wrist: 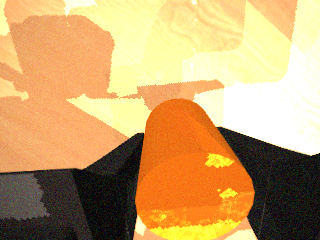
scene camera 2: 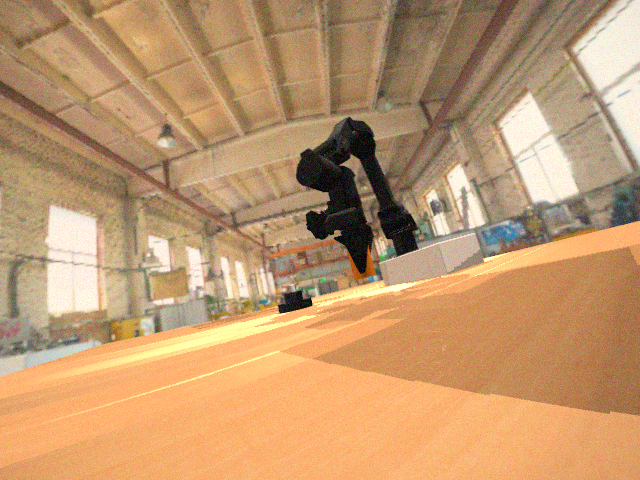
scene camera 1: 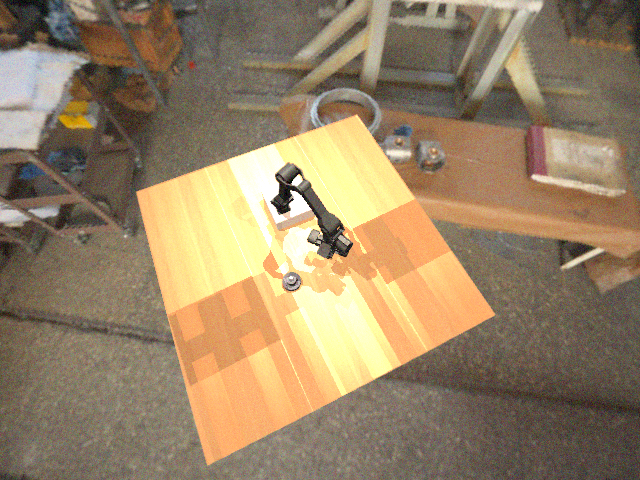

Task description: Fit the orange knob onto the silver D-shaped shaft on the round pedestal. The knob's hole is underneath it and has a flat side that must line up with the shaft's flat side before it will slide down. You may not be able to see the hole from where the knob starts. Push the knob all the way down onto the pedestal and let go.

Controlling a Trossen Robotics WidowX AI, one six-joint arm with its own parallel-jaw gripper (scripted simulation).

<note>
My gripper (scene camera 2: 364, 273) carries an orange knob (wrist: 188, 175).
My gripper also shows in the wrist view (wrist: 179, 137). Scene camera 1 does not show the orange knob, which is hidden by my gripper.
</note>
